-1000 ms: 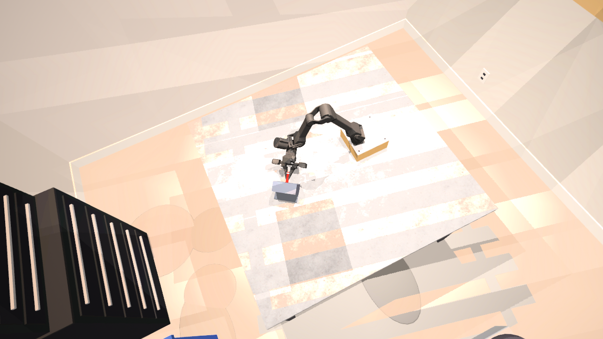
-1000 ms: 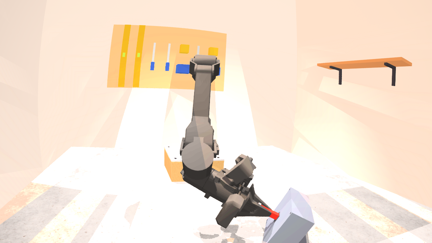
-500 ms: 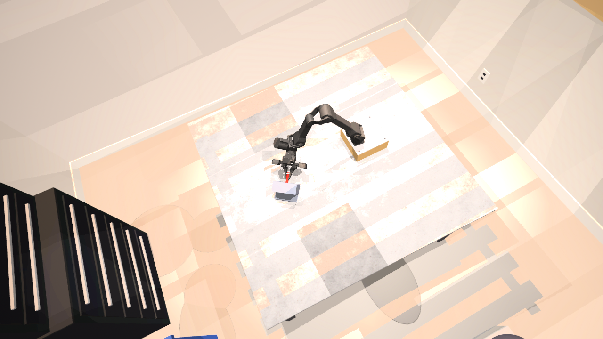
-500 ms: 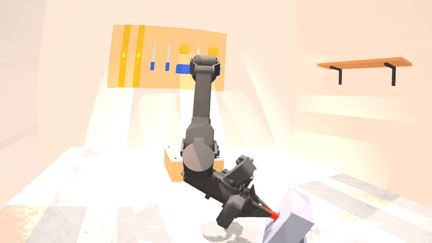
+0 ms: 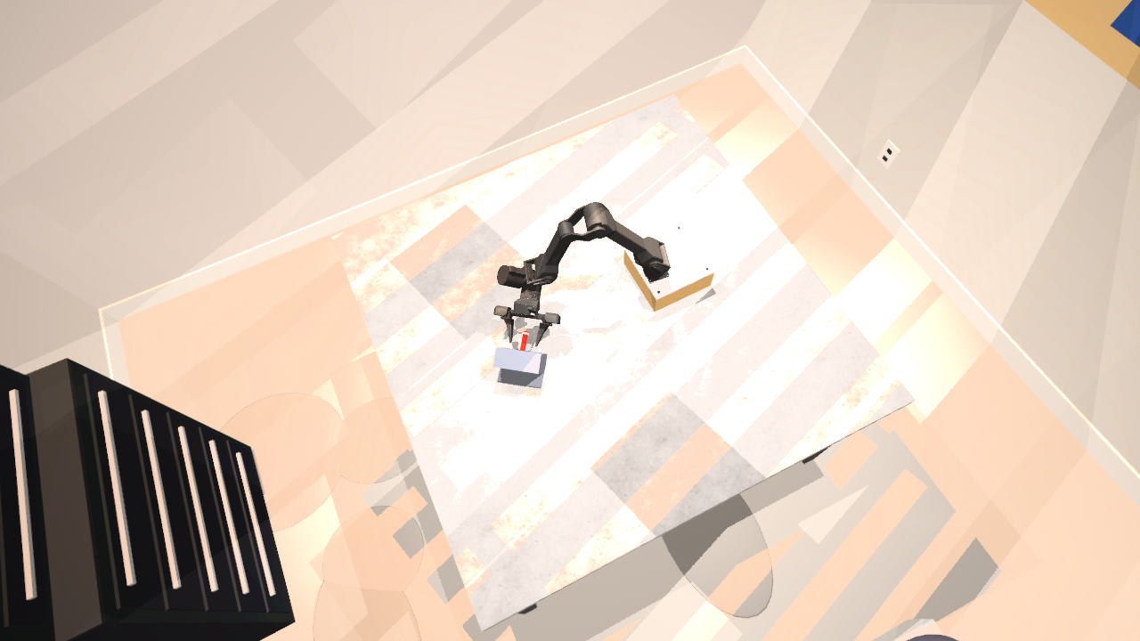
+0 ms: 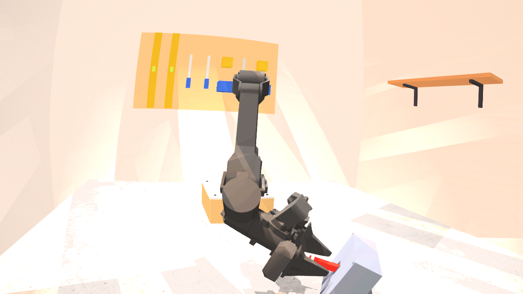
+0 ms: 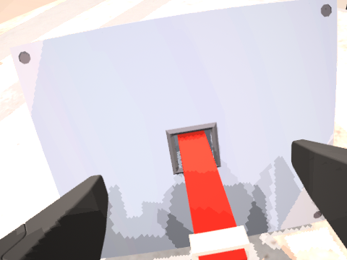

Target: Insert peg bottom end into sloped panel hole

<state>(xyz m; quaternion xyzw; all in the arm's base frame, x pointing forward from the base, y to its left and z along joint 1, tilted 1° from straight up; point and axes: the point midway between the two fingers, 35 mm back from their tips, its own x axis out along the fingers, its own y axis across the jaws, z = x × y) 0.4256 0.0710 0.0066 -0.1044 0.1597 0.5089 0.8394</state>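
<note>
My gripper tip is now 20 mm to the left of the red square peg and 10 mm past it. Round my gripper tip: sloped panel (40 mm to the left, 20 mm below, 20 mm ahead).
</note>
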